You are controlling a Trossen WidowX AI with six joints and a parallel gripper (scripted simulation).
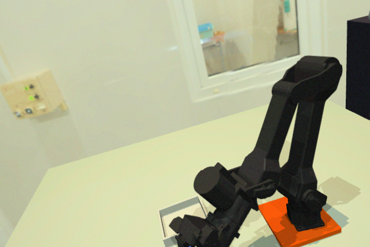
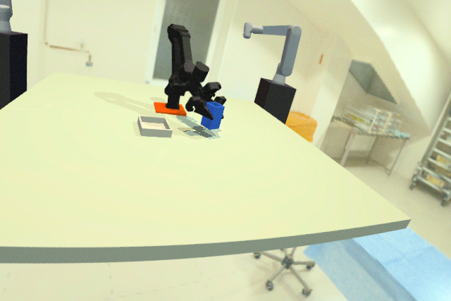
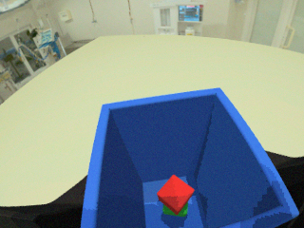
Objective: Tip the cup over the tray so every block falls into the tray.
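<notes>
The red block is 3 cm behind my gripper tip and 2 cm to the right of it. Round my gripper tip: blue square cup 3 cm behind, 2 cm to the right, 2 cm below.
</notes>
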